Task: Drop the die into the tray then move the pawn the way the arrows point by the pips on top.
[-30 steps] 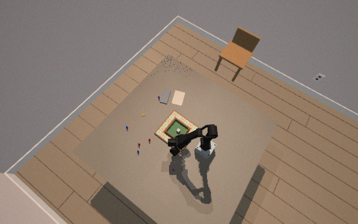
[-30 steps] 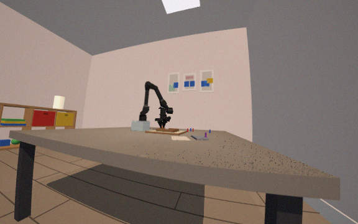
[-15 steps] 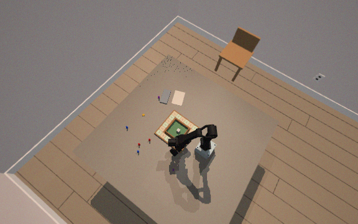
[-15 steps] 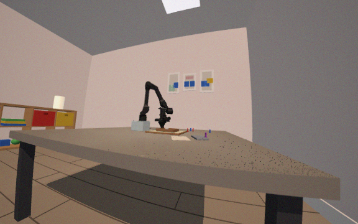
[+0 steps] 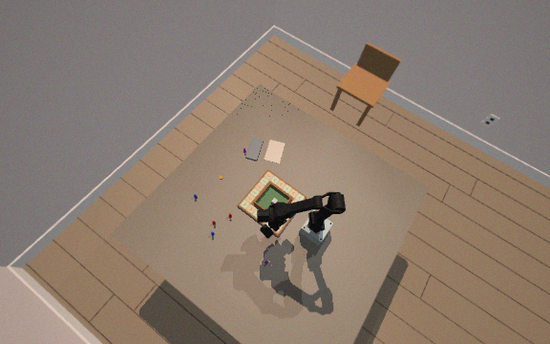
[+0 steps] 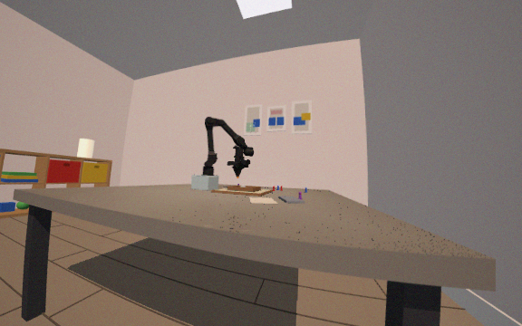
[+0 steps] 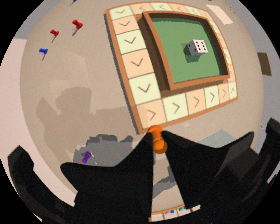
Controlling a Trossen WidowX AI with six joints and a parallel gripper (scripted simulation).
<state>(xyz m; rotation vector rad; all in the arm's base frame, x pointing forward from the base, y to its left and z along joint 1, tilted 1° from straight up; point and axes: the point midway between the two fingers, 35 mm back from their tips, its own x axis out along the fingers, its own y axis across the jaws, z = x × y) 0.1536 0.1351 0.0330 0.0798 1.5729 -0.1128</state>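
My gripper tip is now 110 mm to the left of the white die, 100 mm short of it and 70 mm above it. Round my gripper tip: orange pawn: 10 mm above; then green dice tray: 120 mm ahead, 110 mm to the right, 80 mm below; then beige card: 370 mm to the right, 320 mm ahead, 90 mm below.
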